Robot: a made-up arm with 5 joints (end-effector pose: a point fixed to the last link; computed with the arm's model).
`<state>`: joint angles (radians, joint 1 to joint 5).
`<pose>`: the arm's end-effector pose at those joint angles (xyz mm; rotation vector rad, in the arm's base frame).
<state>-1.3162 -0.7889 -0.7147 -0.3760 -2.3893</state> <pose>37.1 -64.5 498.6 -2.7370 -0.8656 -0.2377</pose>
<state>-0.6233 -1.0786 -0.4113 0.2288 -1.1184</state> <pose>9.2 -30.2 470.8 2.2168 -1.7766 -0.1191</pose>
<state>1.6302 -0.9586 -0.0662 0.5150 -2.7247</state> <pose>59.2 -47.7 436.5 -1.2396 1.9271 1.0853</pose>
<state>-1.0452 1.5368 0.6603 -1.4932 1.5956</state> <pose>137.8 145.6 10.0 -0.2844 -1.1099 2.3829</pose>
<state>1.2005 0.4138 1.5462 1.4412 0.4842</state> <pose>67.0 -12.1 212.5 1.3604 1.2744 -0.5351</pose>
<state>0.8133 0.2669 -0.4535 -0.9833 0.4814</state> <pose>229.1 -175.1 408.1 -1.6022 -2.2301 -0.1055</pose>
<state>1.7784 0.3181 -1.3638 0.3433 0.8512</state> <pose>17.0 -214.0 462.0 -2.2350 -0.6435 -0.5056</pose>
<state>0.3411 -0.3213 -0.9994 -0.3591 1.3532</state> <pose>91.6 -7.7 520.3 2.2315 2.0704 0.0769</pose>
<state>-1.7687 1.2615 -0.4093 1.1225 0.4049</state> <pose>8.2 228.2 45.4 -0.3180 0.3728 2.0908</pose>
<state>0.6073 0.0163 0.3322 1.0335 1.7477</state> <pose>218.9 -107.0 227.4 -0.1814 -0.0805 1.0883</pose>
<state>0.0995 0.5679 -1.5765 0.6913 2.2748</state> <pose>321.0 -22.2 412.5 -1.9883 -0.8594 1.3709</pose>
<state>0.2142 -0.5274 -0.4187 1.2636 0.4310</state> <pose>174.0 -21.1 406.6 -0.3687 -1.1992 0.1455</pose>
